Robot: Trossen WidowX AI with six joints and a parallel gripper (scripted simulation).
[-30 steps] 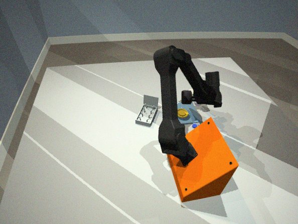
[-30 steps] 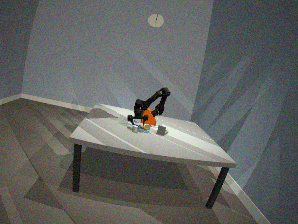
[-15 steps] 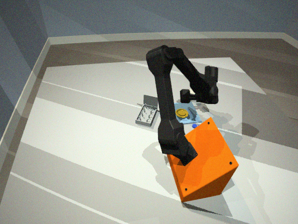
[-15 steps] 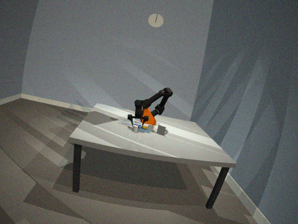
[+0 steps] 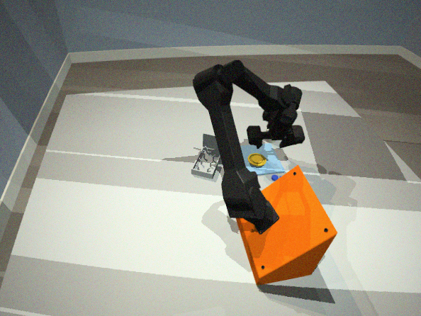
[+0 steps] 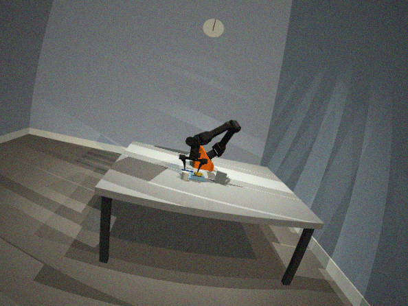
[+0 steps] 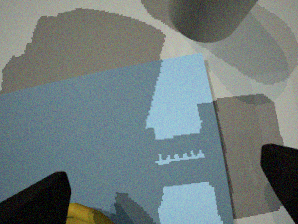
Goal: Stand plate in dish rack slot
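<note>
Right now my gripper tip is 2 cm past the light blue mat, 4 cm to the right of it and 3 cm above it. From my gripper tip the other things lie so: yellow plate (4 cm behind, 6 cm to the left, 2 cm below); blue spoon (12 cm behind, 1 cm to the left, 3 cm below); beige cup (8 cm ahead, 5 cm to the right, 1 cm below).
</note>
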